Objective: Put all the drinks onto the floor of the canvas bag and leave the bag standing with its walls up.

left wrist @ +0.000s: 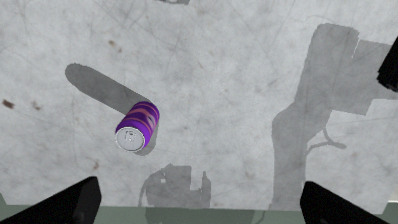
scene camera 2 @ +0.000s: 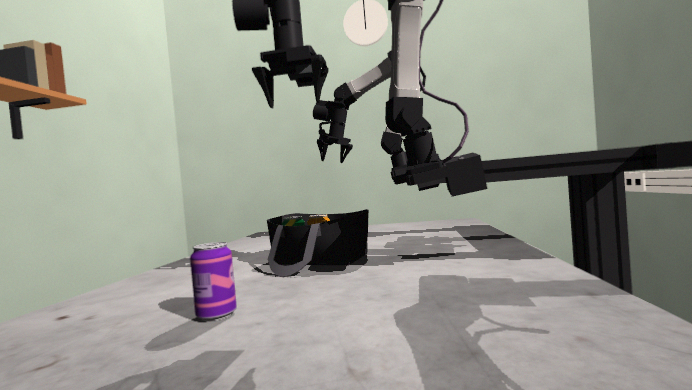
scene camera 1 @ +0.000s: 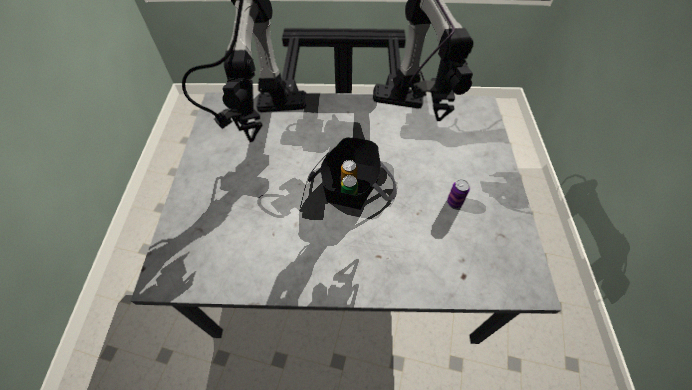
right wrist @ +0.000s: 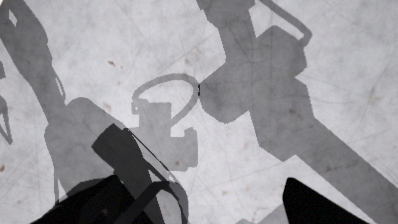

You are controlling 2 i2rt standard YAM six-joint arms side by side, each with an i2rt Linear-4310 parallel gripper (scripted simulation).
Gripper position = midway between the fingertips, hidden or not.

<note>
I see my left gripper [scene camera 2: 294, 105], my right gripper [scene camera 2: 332, 162] and a black canvas bag [scene camera 2: 343, 239].
The black canvas bag shows as well in scene camera 1 [scene camera 1: 361, 151]. My left gripper is seen too in the left wrist view [left wrist: 200, 188] and in scene camera 1 [scene camera 1: 436, 111]. My right gripper is seen too in the right wrist view [right wrist: 201, 186].
</note>
